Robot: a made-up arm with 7 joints.
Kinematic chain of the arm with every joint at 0, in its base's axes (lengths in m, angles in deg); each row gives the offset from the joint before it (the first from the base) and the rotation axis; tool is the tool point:
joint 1: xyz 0 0 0.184 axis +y
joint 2: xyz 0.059 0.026 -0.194 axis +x
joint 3: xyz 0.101 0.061 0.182 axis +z
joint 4: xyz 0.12 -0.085 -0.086 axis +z
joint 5: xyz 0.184 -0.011 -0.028 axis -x
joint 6: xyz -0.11 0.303 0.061 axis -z
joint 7: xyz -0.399 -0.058 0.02 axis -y
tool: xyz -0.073 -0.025 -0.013
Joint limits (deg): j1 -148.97..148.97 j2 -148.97..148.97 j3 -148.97..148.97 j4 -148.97..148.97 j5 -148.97..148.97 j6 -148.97..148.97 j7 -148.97..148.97
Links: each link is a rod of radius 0.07 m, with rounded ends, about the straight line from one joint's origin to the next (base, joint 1, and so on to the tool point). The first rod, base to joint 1, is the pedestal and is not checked.
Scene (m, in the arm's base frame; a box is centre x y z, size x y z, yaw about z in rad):
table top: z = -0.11
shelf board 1: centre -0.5 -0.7 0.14 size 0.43 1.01 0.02 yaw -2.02
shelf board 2: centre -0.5 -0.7 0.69 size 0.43 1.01 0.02 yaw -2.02
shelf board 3: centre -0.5 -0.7 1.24 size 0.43 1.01 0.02 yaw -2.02
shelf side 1: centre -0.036 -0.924 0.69 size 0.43 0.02 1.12 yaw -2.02
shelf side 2: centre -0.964 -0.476 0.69 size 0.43 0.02 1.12 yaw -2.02
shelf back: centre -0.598 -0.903 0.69 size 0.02 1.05 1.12 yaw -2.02
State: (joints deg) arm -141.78 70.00 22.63 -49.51 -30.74 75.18 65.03
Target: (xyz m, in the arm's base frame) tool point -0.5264 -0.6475 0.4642
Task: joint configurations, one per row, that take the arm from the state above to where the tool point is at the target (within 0.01 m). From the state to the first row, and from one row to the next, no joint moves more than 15 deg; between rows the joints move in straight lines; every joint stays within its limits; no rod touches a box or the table.
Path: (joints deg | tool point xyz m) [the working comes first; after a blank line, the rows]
Joints at the target: -142.45 93.79 17.36 -58.77 -51.91 91.73 57.12
Straight joint move there: touches shelf board 1.

1: -127.90 74.75 16.88 -49.75 -33.14 63.00 66.73 | -0.6129 -0.2372 0.2408
2: -114.03 79.50 11.13 -49.99 -35.54 50.81 68.44 | -0.5017 -0.2814 0.3762
3: -100.15 84.25 5.38 -50.23 -37.94 38.63 70.14 | -0.3609 -0.3042 0.4642
4: -110.73 86.63 8.37 -52.37 -41.43 51.90 66.89 | -0.4220 -0.4034 0.4549
5: -121.30 89.02 11.37 -54.50 -44.92 65.18 63.63 | -0.4648 -0.4996 0.4477
6: -131.87 91.40 14.36 -56.63 -48.42 78.45 60.37 | -0.4962 -0.5838 0.4501
7: -142.45 93.79 17.36 -58.77 -51.91 91.73 57.12 | -0.5264 -0.6475 0.4642

